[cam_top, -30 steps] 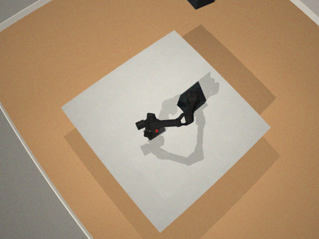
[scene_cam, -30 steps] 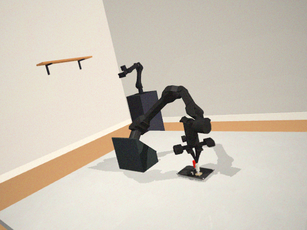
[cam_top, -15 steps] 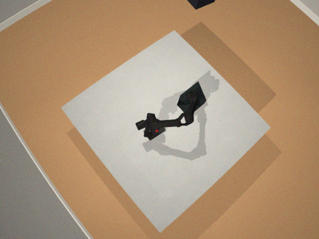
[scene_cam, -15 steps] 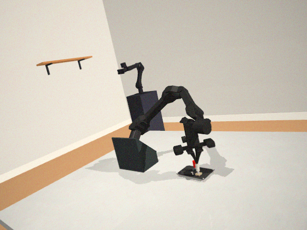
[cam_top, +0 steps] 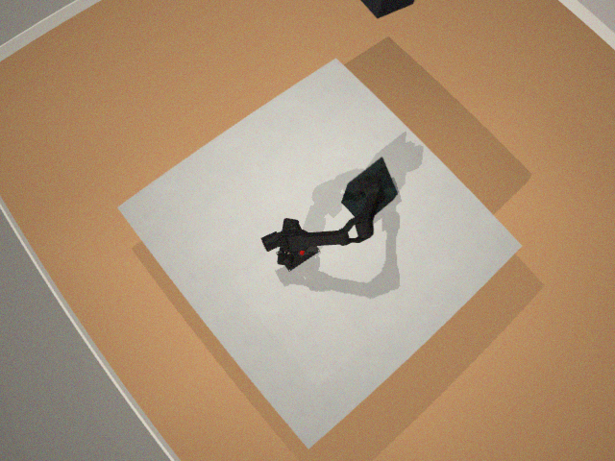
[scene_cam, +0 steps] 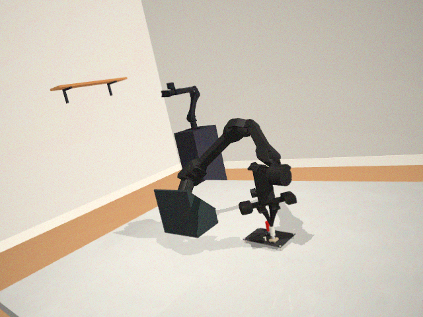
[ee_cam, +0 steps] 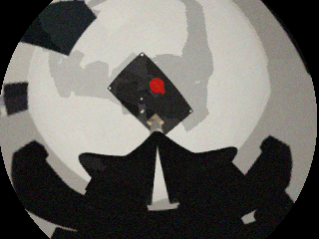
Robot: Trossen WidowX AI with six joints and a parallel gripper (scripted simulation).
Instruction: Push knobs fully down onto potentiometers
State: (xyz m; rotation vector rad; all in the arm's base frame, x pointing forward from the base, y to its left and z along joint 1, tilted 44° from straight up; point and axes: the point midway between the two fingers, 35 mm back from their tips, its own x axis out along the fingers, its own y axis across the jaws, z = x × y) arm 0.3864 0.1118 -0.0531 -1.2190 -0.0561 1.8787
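Right now my gripper tip is 2 cm above the white knob. The rest, counted from my gripper tip: red knob 5 cm behind, 4 cm to the left, 2 cm below.
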